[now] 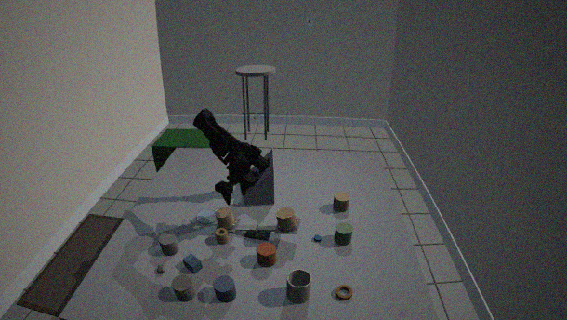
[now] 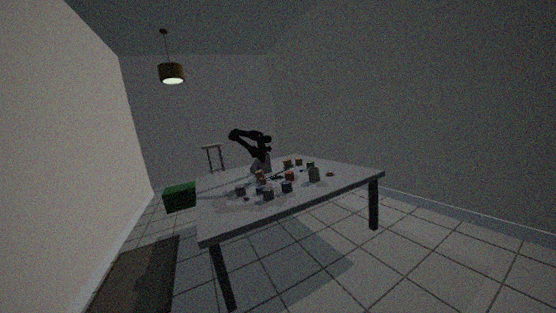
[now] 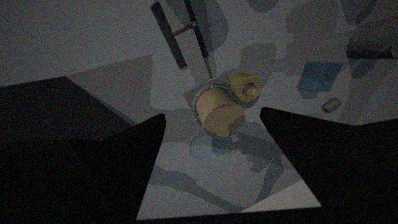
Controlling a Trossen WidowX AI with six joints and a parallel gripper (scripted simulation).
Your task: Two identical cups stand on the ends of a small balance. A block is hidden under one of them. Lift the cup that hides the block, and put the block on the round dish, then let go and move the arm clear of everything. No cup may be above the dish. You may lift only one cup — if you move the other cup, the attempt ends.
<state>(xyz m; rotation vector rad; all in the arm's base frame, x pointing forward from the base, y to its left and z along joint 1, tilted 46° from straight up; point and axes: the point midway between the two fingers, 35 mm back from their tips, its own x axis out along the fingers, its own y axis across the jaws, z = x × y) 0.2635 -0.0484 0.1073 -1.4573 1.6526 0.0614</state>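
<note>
Now: gripper tip 9 cm above the tan cup and 7 cm to the left of it. The rest, counted from my gripper tip: small grey block: 11 cm below, 5 cm to the right; pale round dish: 15 cm to the right, 15 cm below, 8 cm behind; yellow spool: 13 cm below, 7 cm to the right, 7 cm ahead.
</note>
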